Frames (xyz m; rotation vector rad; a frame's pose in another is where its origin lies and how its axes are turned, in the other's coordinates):
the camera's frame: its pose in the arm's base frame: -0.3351 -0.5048 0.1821 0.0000 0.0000 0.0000
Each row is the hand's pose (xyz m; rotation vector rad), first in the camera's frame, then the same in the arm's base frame.
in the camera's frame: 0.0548 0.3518 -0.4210 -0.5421 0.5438 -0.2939
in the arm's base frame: -0.2803 -0.1530 -0.2389 -0.5421 0.5438 -0.2939
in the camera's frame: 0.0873 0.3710 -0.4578 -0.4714 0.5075 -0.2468
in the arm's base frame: -0.2478 -0.1338 -0.2757 -0.4714 0.5075 -0.2468
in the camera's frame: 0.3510 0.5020 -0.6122 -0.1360 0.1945 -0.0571
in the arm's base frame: 0.0159 -0.0028 -0.4301 -0.1360 0.1945 -0.0571
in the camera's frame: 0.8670 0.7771 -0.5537 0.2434 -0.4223 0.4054
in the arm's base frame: 0.5319 0.2723 -0.3716 0.2434 -0.4223 0.4054
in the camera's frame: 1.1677 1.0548 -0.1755 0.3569 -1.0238 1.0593
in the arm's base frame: 0.8326 0.5500 0.0066 0.3569 -1.0238 1.0593
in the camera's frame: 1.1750 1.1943 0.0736 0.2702 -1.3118 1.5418
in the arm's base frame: 0.8399 0.6895 0.2557 0.2702 -1.3118 1.5418
